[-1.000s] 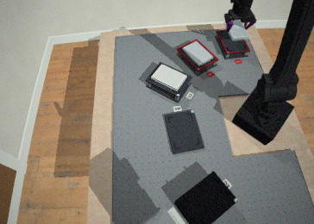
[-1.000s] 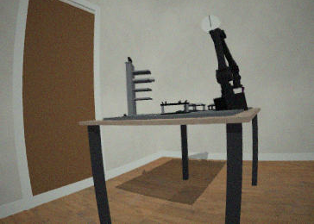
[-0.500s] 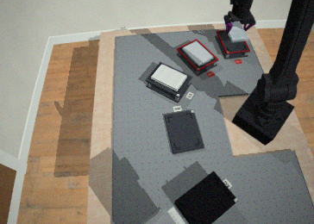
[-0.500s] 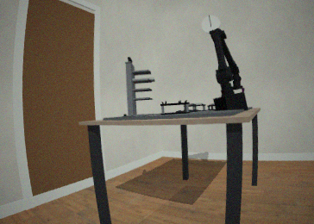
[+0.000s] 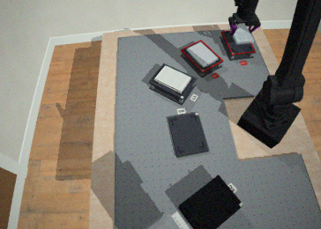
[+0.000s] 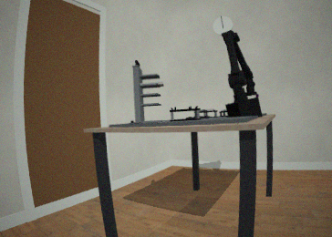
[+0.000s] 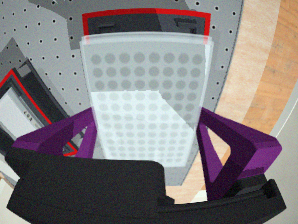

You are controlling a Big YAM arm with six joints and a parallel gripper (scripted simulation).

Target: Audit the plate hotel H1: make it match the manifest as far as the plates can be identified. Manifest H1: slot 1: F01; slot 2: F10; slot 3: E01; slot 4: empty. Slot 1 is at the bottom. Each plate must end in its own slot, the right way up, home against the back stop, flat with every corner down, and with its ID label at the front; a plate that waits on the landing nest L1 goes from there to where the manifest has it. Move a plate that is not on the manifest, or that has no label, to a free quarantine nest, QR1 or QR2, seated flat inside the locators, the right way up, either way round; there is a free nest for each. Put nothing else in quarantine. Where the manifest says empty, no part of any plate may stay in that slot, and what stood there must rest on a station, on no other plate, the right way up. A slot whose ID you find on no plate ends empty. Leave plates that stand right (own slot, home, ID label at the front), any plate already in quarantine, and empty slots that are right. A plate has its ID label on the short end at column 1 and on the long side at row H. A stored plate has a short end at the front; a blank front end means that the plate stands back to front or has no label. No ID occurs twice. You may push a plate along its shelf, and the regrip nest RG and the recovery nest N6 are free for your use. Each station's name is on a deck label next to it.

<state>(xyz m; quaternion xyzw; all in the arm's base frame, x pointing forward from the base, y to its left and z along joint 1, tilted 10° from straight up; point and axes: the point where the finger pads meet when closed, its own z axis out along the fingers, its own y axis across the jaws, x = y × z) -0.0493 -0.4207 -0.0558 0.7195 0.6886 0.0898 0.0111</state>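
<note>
Right now the red-framed nest is 6 cm below my hand. Also, from my hand: pale plate (20 cm ahead, 5 cm to the left, 4 cm below); then L1 label (29 cm ahead, 25 cm to the left, 9 cm below); then red-edged nest (20 cm ahead, 5 cm to the left, 6 cm below).
</note>
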